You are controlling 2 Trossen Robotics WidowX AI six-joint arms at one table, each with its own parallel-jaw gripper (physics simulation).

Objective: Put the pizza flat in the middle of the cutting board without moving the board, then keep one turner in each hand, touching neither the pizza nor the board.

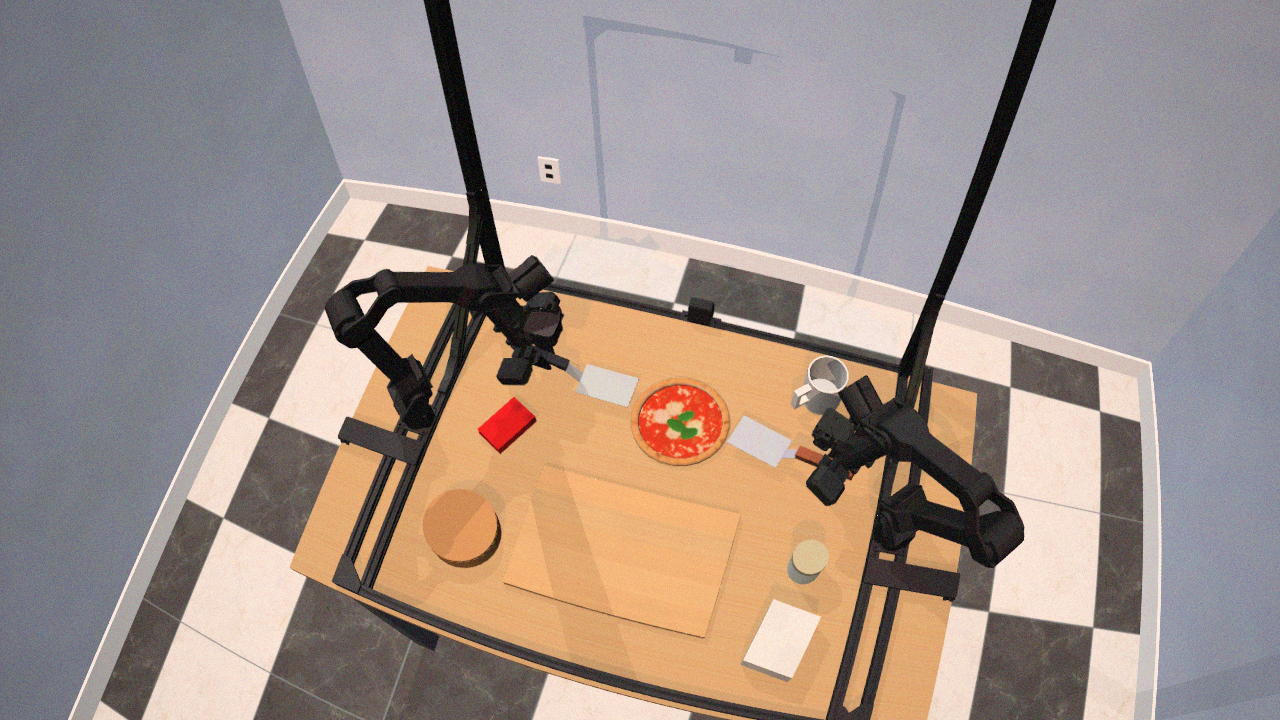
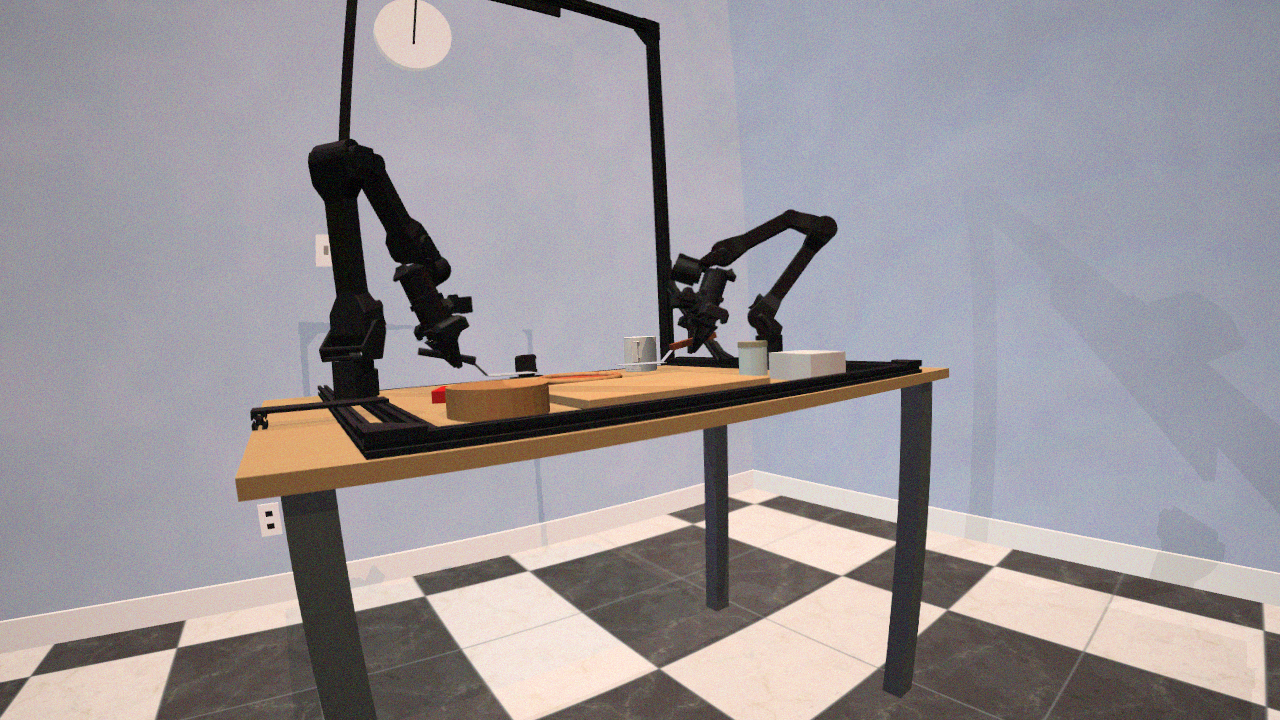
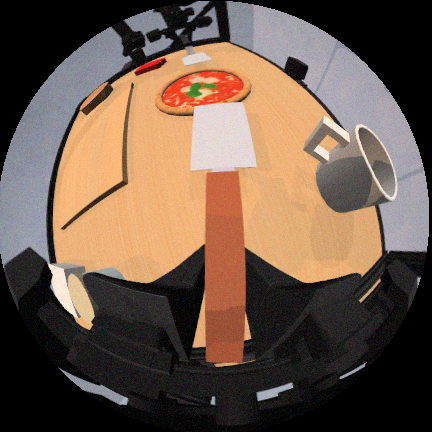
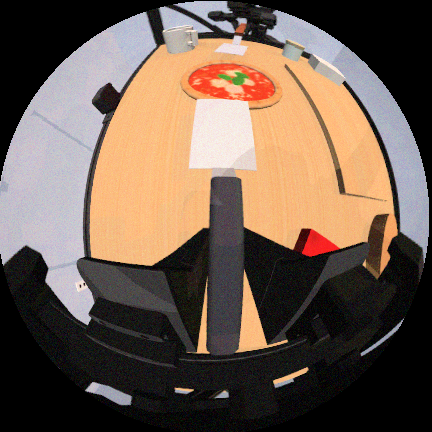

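Note:
The pizza (image 1: 680, 420) (image 3: 202, 90) (image 4: 232, 82) lies flat on the table, behind and apart from the thin wooden cutting board (image 1: 626, 555) (image 3: 100, 165), which has no pizza on it. My left gripper (image 1: 841, 462) (image 3: 222, 250) is shut on the brown handle of one turner (image 1: 759, 440) (image 3: 223, 135). My right gripper (image 1: 541, 354) (image 4: 222, 232) is shut on the dark handle of the other turner (image 1: 608, 385) (image 4: 222, 135). Both blades are near opposite sides of the pizza, seemingly low over the table. I cannot tell whether either touches the crust.
A mug (image 1: 827, 380) (image 3: 350, 175) stands near my left gripper. A red block (image 1: 507, 424) lies near my right gripper. A round wooden block (image 1: 460, 525) is left of the board; a lidded jar (image 1: 809, 558) and a white box (image 1: 781, 638) are right of it.

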